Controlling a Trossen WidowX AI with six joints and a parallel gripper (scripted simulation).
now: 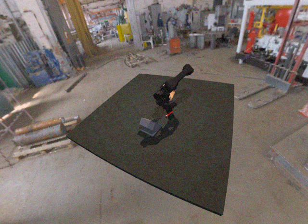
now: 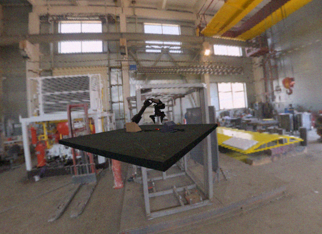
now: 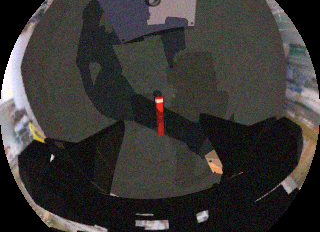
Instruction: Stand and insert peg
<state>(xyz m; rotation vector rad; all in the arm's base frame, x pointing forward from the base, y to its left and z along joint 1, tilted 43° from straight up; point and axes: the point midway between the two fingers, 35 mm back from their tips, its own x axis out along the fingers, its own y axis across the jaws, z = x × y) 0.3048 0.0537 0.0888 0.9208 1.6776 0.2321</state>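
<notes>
Now: the red peg 10 mm behind my gripper tip, 10 mm to the left of it and 70 mm below it. The rest, counted from my gripper tip: grey sloped panel (160 mm ahead, 80 mm to the right, 40 mm below).
</notes>
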